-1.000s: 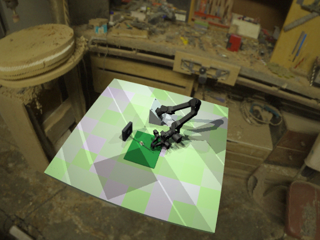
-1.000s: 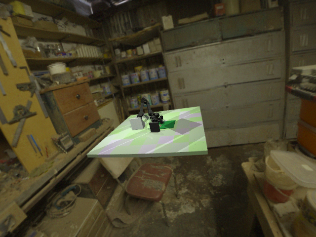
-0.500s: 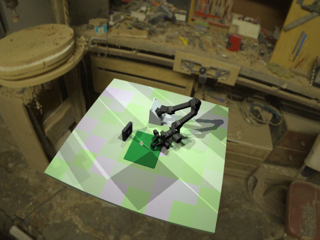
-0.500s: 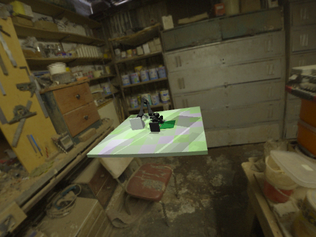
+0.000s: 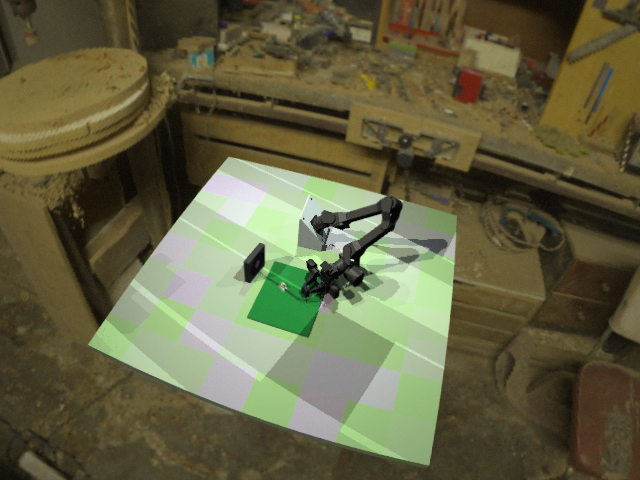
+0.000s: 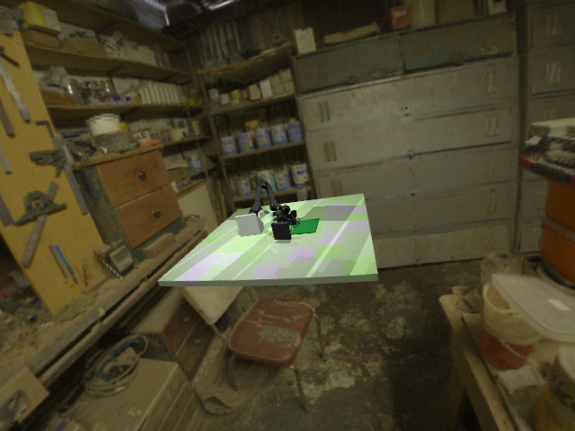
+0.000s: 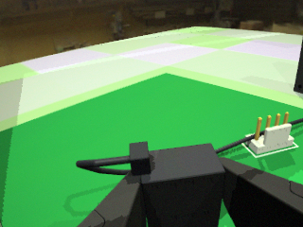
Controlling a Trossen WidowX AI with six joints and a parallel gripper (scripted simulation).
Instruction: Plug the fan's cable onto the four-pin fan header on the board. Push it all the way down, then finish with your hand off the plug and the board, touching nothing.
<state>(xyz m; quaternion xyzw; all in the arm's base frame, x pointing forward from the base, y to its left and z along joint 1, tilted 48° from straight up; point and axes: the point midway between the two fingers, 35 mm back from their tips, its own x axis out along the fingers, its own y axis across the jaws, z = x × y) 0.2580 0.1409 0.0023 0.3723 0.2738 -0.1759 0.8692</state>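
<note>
Right now the fan plug is 1 cm below my gripper tip. Round my gripper tip: black fan: 22 cm to the right, 2 cm behind, 2 cm above; then green board: 5 cm to the right, 5 cm below, 3 cm ahead; then white four-pin header: 9 cm to the right, 4 cm below.
</note>
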